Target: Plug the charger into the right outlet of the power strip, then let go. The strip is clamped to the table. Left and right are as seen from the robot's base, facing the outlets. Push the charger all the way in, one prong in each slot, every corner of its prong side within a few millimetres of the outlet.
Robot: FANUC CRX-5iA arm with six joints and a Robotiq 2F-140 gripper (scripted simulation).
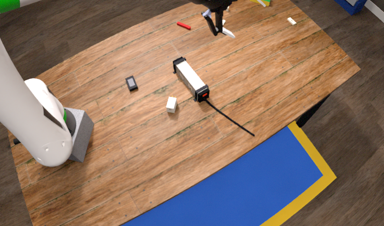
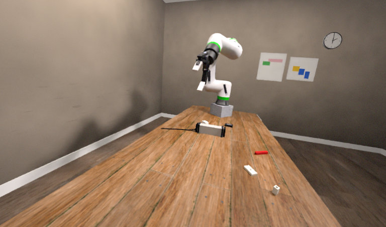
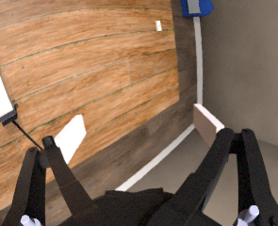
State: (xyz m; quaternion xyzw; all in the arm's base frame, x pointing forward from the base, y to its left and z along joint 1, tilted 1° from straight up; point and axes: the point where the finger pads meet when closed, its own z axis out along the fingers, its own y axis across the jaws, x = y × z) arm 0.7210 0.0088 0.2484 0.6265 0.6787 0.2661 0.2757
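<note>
The white charger is 34 cm below my hand, 28 cm behind it and 3 cm to the right of it.
</note>
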